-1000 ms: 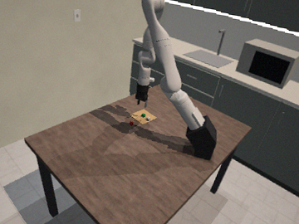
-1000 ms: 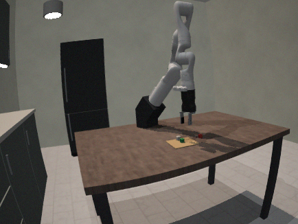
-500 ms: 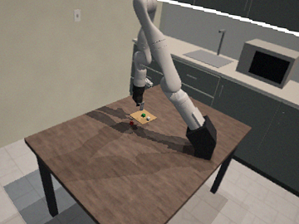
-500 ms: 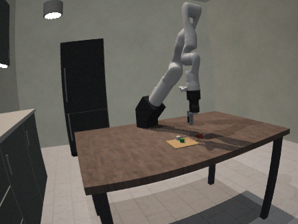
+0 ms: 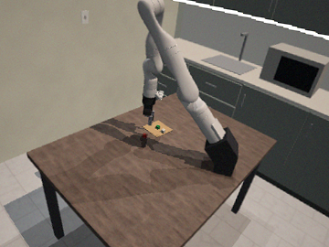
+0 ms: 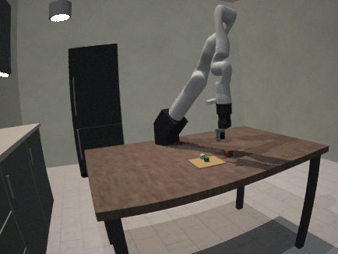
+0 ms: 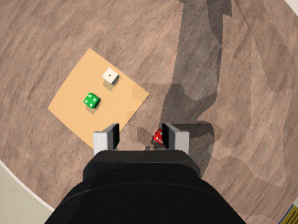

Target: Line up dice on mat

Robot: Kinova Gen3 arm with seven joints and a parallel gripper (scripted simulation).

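The red die is 4 cm to the left of my hand and 10 cm below it. The rest, counted from my hand: green die: 1 cm ahead, 9 cm to the right, 9 cm below; then white die: 4 cm behind, 8 cm to the right, 9 cm below; then tan mat: 1 cm ahead, 9 cm to the right, 10 cm below.
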